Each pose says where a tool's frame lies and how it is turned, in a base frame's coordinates. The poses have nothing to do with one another.
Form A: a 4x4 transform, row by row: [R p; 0 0 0 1], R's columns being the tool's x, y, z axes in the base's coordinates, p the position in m. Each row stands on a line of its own.
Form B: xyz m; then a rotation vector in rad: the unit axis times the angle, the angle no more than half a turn. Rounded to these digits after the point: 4 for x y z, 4 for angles.
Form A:
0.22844 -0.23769 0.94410 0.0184
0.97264 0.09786 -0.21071 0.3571
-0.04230 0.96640 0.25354 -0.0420
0 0 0 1
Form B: 0.0184 0.3571 -0.0420 1.0730 0.8992 1.1033
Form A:
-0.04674 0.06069 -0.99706 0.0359
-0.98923 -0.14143 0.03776 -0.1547
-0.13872 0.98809 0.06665 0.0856
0 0 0 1
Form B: 0.0359 -0.1547 0.0856 1.2431 -1.1228 -1.3734
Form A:
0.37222 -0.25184 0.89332 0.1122
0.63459 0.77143 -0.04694 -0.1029
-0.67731 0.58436 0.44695 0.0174
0 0 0 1
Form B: 0.1122 -0.1029 0.0174 0.4199 1.0448 0.5896
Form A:
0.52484 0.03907 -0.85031 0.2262
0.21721 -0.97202 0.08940 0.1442
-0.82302 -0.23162 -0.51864 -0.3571
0 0 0 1
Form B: 0.2262 0.1442 -0.3571 -2.5780 -0.2191 1.4306
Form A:
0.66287 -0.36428 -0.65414 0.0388
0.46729 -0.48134 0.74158 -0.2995
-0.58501 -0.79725 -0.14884 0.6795
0 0 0 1
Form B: 0.0388 -0.2995 0.6795 -1.8246 -0.0820 0.9860
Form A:
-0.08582 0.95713 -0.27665 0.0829
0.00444 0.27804 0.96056 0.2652
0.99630 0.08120 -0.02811 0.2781
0 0 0 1
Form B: 0.0829 0.2652 0.2781 -0.9689 -1.4026 -1.0497
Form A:
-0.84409 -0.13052 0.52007 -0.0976
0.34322 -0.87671 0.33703 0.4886
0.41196 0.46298 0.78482 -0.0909
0 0 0 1
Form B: -0.0976 0.4886 -0.0909 0.7246 0.6220 2.7254
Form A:
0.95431 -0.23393 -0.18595 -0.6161
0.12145 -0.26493 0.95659 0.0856
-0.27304 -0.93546 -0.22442 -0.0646
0 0 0 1
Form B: -0.6161 0.0856 -0.0646 -1.8081 0.0832 0.3396
